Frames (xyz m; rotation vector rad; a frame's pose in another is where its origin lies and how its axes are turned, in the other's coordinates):
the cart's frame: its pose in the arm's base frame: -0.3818 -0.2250 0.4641 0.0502 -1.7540 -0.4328
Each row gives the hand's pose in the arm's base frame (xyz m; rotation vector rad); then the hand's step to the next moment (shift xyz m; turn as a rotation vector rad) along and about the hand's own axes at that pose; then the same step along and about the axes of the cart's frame.
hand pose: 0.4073 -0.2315 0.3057 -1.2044 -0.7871 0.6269
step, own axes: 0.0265 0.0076 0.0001 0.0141 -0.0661 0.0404
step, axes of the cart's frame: -0.0117 0.0235 -0.0084 0.0693 0.0344 0.0147
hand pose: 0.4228 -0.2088 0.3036 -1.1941 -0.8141 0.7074
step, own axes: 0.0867 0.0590 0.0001 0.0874 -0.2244 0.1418
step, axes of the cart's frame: -0.0729 0.0744 -0.0120 0.2288 0.1550 0.0415
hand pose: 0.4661 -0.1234 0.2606 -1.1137 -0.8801 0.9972
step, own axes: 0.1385 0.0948 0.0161 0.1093 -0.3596 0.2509
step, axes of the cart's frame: -0.1158 0.1155 0.0411 0.3828 0.2225 0.0905
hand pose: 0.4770 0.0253 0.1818 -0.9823 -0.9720 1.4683
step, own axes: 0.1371 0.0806 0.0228 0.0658 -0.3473 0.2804
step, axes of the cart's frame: -0.0931 0.0811 0.1028 0.4027 0.1744 0.1047
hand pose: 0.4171 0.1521 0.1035 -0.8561 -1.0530 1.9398
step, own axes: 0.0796 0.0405 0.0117 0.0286 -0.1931 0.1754
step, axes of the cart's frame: -0.0418 0.0180 0.0778 0.2399 0.0847 0.0644
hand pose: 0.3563 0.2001 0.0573 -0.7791 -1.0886 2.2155
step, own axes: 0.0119 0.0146 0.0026 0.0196 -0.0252 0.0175
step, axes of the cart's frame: -0.0096 -0.0077 0.0145 0.0230 0.0201 0.0198
